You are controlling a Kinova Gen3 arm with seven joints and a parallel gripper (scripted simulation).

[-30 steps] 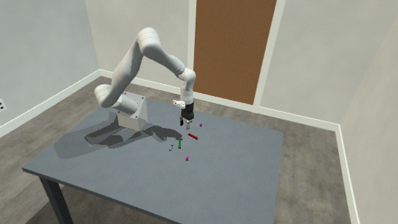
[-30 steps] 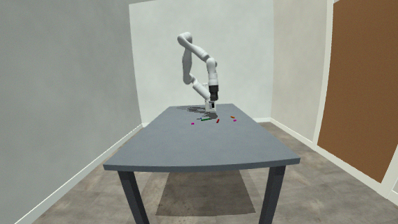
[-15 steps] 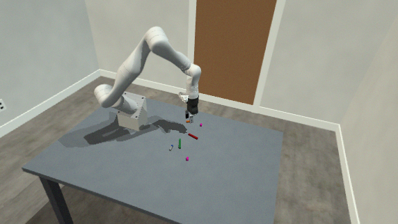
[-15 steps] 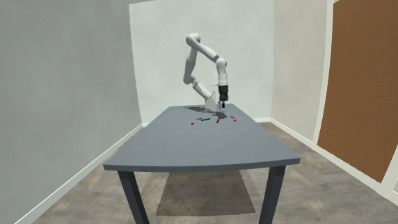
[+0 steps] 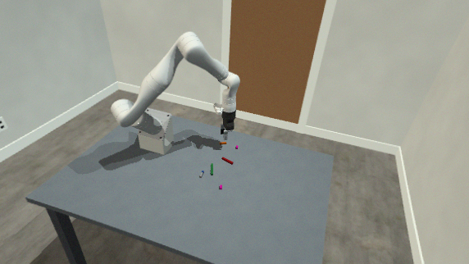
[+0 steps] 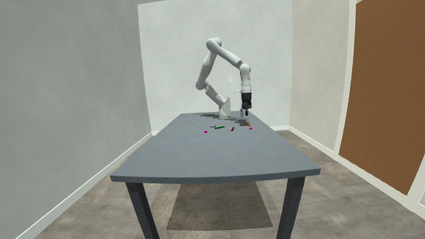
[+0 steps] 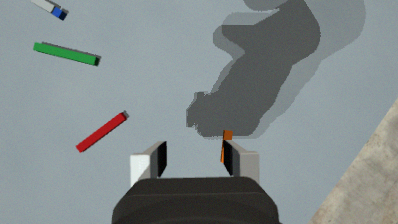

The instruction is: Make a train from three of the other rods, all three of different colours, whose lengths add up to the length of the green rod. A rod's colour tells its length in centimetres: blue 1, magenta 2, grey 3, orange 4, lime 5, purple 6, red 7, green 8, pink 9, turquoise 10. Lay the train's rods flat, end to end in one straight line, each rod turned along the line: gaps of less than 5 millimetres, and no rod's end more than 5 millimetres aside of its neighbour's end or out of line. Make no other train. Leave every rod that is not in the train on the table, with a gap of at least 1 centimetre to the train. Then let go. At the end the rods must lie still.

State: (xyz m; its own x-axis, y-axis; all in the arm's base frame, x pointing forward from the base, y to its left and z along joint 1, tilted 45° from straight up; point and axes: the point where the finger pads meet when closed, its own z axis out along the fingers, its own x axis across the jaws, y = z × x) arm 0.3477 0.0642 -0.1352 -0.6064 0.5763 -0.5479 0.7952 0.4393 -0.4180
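Now: the orange rod 2 cm behind my hand, 4 cm to the left of it and 10 cm below it. Round my hand: red rod: 6 cm ahead, 10 cm to the right, 10 cm below; then blue rod: 3 cm behind, 23 cm to the right, 10 cm below; then green rod: 1 cm ahead, 19 cm to the right, 10 cm below.
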